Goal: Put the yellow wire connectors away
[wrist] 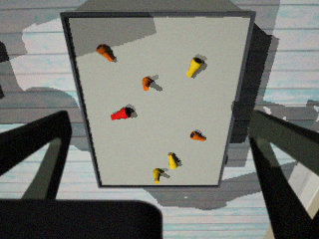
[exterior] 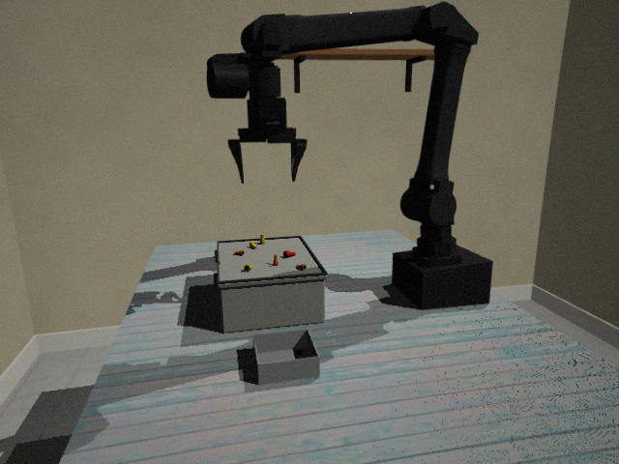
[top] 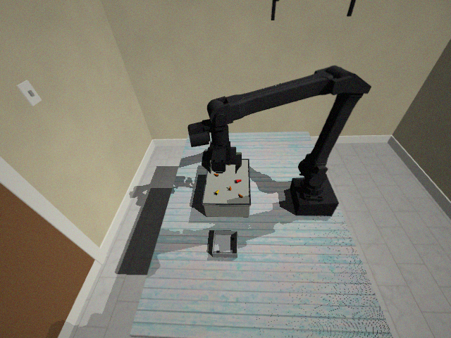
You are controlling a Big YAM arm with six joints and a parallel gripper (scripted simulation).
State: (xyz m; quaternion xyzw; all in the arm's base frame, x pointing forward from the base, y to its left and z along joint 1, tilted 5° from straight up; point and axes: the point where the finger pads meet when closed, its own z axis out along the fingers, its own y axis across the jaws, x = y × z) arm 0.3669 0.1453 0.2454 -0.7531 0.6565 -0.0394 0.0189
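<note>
Right now the grey tool case is 20 mm ahead of my hand, 140 mm to the right of it and 230 mm below it. Also, from my hand: red connector (40 mm behind, 130 mm to the right, 190 mm below).
</note>
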